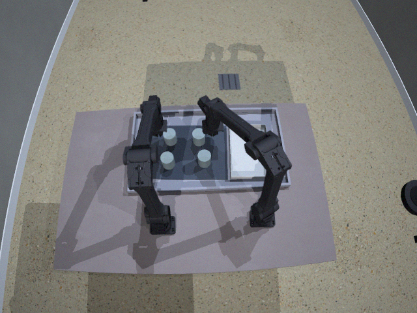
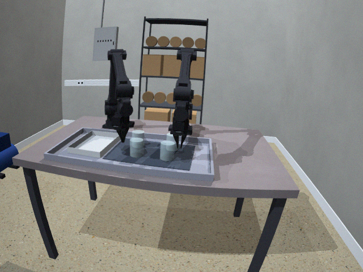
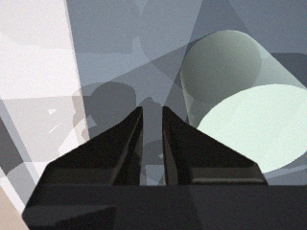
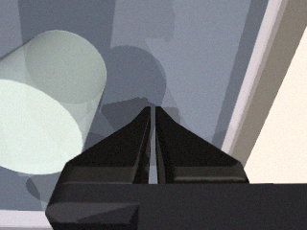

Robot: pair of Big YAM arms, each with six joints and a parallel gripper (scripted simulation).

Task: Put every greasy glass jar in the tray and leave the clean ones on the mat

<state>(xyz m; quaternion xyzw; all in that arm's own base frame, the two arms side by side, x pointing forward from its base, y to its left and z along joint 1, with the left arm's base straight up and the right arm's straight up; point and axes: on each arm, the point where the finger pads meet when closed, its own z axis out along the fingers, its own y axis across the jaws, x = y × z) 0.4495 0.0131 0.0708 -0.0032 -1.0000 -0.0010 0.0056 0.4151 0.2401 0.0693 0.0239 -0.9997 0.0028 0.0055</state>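
Observation:
Now: right hand 7 cm above the grey basin, 4 cm past it and 3 cm to the right of it. Round my right hand: dark drying mat: 13 cm to the left, 7 cm below, 5 cm behind; white tray: 19 cm to the right, 8 cm behind, 6 cm below.

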